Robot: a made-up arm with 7 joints.
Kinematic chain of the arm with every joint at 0, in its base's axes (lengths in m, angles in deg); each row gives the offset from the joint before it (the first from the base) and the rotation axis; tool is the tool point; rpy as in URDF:
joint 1: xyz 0 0 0.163 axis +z
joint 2: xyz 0 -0.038 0.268 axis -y
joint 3: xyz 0 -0.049 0.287 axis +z
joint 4: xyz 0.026 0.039 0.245 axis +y
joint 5: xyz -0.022 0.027 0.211 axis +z
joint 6: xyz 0 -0.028 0.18 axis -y
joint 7: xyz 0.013 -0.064 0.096 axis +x
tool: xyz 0 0 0 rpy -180 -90 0
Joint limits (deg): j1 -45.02..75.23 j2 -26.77..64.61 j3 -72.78..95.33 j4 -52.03..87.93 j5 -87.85..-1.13 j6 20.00..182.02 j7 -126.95..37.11
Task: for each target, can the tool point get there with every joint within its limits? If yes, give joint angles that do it. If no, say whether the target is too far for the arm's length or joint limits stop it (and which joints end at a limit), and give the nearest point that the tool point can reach.
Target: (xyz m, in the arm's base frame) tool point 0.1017 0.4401 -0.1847
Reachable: no: joint limits stop it (at a limit: joint 1, joint 2, joint 4) | nearest point -0.4102 0.5950 0.4311 | short by 0.816 m
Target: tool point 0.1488 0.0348 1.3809
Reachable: yes | joints -23.18 -10.48 57.08 30.09 -78.64 83.48 -32.76
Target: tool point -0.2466 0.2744 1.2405
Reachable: yes | joints -6.17 36.85 43.46 70.42 -53.43 45.81 13.64
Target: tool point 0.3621 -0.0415 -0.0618
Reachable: no: joint limits stop it (at a limit: joint 2, joint 4, joint 5, joint 6) | nearest point 0.7138 -0.0818 0.7339 | short by 0.871 m
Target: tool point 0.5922 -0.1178 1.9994
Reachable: no: too far | nearest point 0.3678 -0.0732 1.4050 | short by 0.637 m
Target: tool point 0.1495 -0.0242 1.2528
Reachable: yes | joints 24.37 -15.26 3.63 -3.41 -33.90 166.46 -77.55
